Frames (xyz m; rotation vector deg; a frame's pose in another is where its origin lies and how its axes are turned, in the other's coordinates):
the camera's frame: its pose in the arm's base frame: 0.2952 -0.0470 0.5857 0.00 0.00 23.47
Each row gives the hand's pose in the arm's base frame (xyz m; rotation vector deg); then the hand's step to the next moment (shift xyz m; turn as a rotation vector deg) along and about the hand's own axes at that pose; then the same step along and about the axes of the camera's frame.
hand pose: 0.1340 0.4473 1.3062 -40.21 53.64 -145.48
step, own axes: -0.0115 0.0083 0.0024 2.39 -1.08 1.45
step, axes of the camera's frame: 0.0102 -0.0064 -0.0078 -1.63 -0.47 2.47
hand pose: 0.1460 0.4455 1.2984 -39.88 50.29 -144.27
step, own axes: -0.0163 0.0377 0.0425 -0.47 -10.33 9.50
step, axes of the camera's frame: 0.0249 -0.0536 -0.0010 4.82 1.58 13.10
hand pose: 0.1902 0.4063 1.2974 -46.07 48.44 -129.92
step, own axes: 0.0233 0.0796 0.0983 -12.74 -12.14 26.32
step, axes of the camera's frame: 0.0308 -0.1244 0.0113 23.75 -2.88 20.74
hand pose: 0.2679 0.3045 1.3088 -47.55 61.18 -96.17
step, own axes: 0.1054 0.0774 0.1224 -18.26 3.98 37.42
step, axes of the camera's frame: 0.0341 -0.1749 -0.0181 39.30 -10.31 9.95
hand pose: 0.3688 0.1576 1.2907 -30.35 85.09 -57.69
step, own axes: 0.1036 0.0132 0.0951 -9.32 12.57 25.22
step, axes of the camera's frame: 0.0267 -0.1244 -0.0614 29.07 -5.08 -3.12
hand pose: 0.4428 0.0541 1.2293 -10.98 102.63 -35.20
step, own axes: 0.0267 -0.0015 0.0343 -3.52 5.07 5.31
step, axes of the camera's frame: 0.0121 -0.0307 -0.0283 8.05 1.06 -0.55
